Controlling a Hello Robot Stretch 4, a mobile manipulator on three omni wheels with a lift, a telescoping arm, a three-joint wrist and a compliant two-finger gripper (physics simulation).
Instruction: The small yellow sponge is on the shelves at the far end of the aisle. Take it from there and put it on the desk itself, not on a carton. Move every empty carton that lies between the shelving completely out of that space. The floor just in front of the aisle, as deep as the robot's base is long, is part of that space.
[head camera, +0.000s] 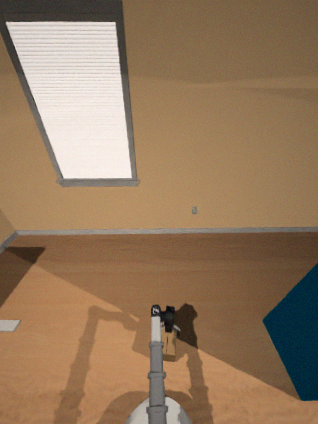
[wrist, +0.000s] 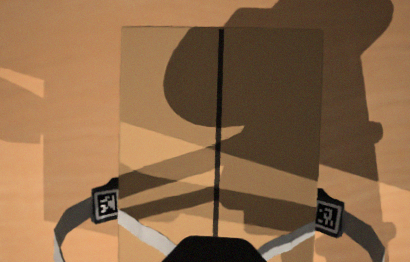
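Frame: origin at the robot's base, x ahead, y left, z up, level; metres.
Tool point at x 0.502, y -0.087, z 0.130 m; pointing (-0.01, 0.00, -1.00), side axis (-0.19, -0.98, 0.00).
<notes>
A point is followed by its place in that frame.
A light brown carton (head camera: 170, 351) @[x 0.383, y -0.092, z 0.201 m] (wrist: 150, 95) @[x 0.584, y -0.060, z 0.200 m] with a dark tape line along its top is between the fingers of my gripper (head camera: 170, 332) (wrist: 217, 207) @[x 0.502, y -0.087, z 0.130 m]. The gripper is shut on it, with one fingertip at each side. The carton hangs above the floor, its shadow falling apart from it. The inner finger pads are hidden by the carton. A blue panel (head camera: 296, 340) @[x 0.397, y -0.929, z 0.247 m], which looks like part of the shelving, shows at the right edge of the head view. The yellow sponge and the desk do not show in either view.
A wall (head camera: 240, 150) @[x 1.736, y -0.903, z 1.121 m] with a bright window (head camera: 75, 100) @[x 1.752, y 0.659, z 1.538 m] and a small socket (head camera: 194, 210) @[x 1.736, y -0.525, z 0.371 m] stands ahead, across the wooden floor (head camera: 150, 270) @[x 1.138, y 0.054, z -0.028 m]. A flat pale piece (head camera: 8, 326) shows at the left edge. Shadows of the arm and carton fall on the floor.
</notes>
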